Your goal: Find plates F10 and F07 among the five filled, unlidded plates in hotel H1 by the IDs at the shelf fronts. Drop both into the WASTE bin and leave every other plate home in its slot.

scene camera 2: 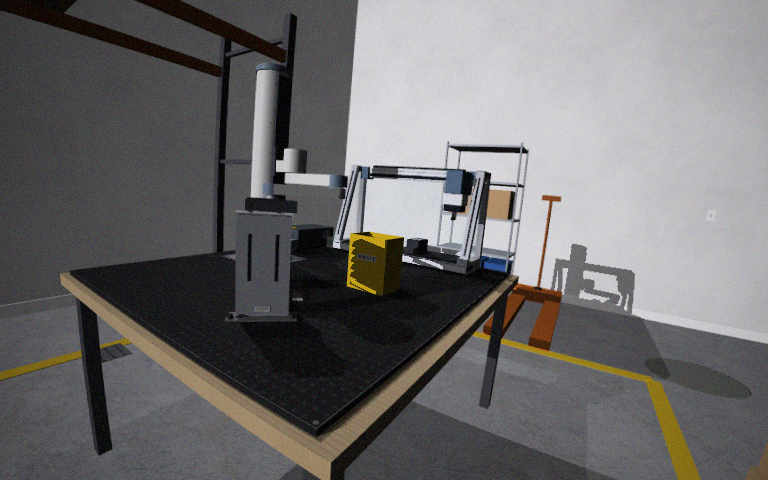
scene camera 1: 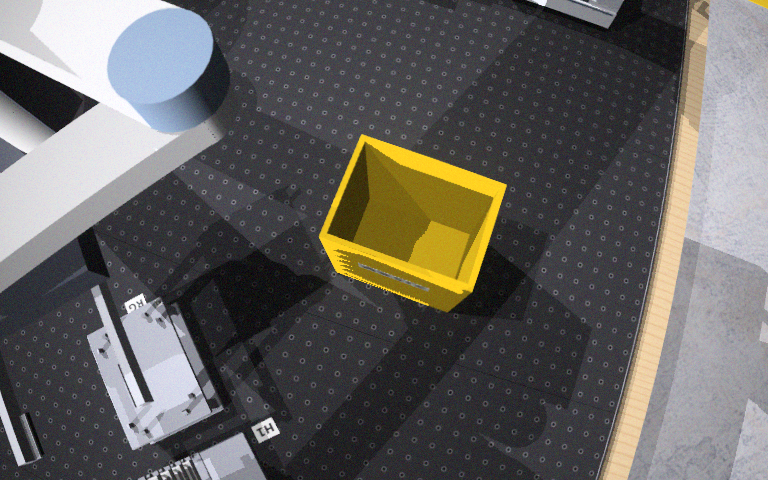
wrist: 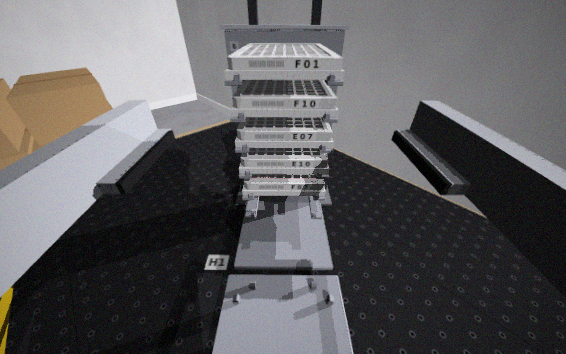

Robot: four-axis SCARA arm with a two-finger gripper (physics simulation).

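Pixels of known places: gripper, fingertip midpoint: (scene camera 1: 85, 434) (wrist: 283, 119); arm's base at its link origin: (scene camera 1: 52, 118).
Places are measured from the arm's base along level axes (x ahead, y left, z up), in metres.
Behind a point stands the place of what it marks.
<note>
In the wrist view, hotel H1 (wrist: 285, 36) {x 0.568, y -0.473, z 0.285 m} stands straight ahead. Its plates, top to bottom, are F01 (wrist: 285, 64) {x 0.475, y -0.386, z 0.274 m}, F10 (wrist: 285, 103) {x 0.475, y -0.386, z 0.247 m}, E07 (wrist: 285, 135) {x 0.475, y -0.387, z 0.220 m}, E10 (wrist: 280, 163) {x 0.478, y -0.383, z 0.191 m} and F07 (wrist: 270, 187) {x 0.485, y -0.376, z 0.162 m}, whose label is shaded and hard to read. All five lie level in their slots. My gripper (wrist: 283, 119) {x 0.429, y -0.342, z 0.259 m} (scene camera 1: 84, 433) {x 0.429, y -0.342, z 0.259 m} is open and empty, its fingers wide on either side of the stack and short of it. The yellow WASTE bin (scene camera 1: 436, 164) {x 0.652, y 0.028, z 0.213 m} (scene camera 2: 390, 266) {x 0.726, y -0.050, z 0.114 m} (wrist: 4, 315) {x 0.650, y -0.085, z 0.020 m} stands upright; no plate shows in the visible part of its inside.
The RG nest (scene camera 1: 164, 367) {x 0.406, y -0.283, z 0.073 m} (wrist: 285, 330) {x 0.403, y -0.321, z 0.073 m}, a flat plate with small pegs, lies in front of the hotel. The H1 sign (scene camera 1: 265, 430) {x 0.547, y -0.319, z 0.013 m} (wrist: 217, 262) {x 0.546, y -0.318, z 0.013 m} is beside the hotel base. A gantry machine (scene camera 2: 480, 220) {x 0.850, y 0.603, z 0.272 m} stands behind the bin. The table's wooden edge (scene camera 1: 651, 316) {x 1.021, y 0.003, z 0.000 m} is beyond the bin.
</note>
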